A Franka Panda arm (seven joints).
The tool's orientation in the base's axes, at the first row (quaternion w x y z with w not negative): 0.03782, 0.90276, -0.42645, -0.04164
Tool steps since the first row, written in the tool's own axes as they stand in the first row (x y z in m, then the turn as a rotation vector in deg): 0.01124, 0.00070, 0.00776, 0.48, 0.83, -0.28; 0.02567, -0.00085, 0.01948, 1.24, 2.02, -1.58; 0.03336, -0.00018, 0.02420, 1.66, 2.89, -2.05; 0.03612, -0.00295, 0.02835, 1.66, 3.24, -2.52; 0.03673, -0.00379, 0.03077, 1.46, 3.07, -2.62; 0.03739, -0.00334, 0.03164, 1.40, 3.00, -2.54; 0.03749, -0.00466, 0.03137, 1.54, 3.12, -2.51; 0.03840, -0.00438, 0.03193, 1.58, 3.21, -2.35; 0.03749, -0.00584, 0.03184, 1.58, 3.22, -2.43; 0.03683, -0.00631, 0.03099, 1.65, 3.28, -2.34; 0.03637, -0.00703, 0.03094, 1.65, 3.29, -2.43
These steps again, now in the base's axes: 0.00574, -0.00939, -0.00812, -0.30, -0.89, 0.34; 0.01480, -0.01995, -0.02055, -0.59, -2.19, 1.73; 0.01865, -0.02647, -0.02550, -0.95, -3.05, 2.27; 0.02207, -0.02699, -0.03003, -1.16, -3.25, 2.77; 0.02284, -0.02700, -0.03255, -1.15, -2.99, 2.86; 0.02282, -0.02783, -0.03339, -1.14, -2.90, 2.78; 0.02393, -0.02706, -0.03326, -1.15, -3.08, 2.75; 0.02423, -0.02796, -0.03383, -1.21, -3.18, 2.60; 0.02478, -0.02633, -0.03385, -1.21, -3.18, 2.68; 0.02482, -0.02549, -0.03303, -1.22, -3.28, 2.59; 0.02508, -0.02468, -0.03304, -1.22, -3.28, 2.69
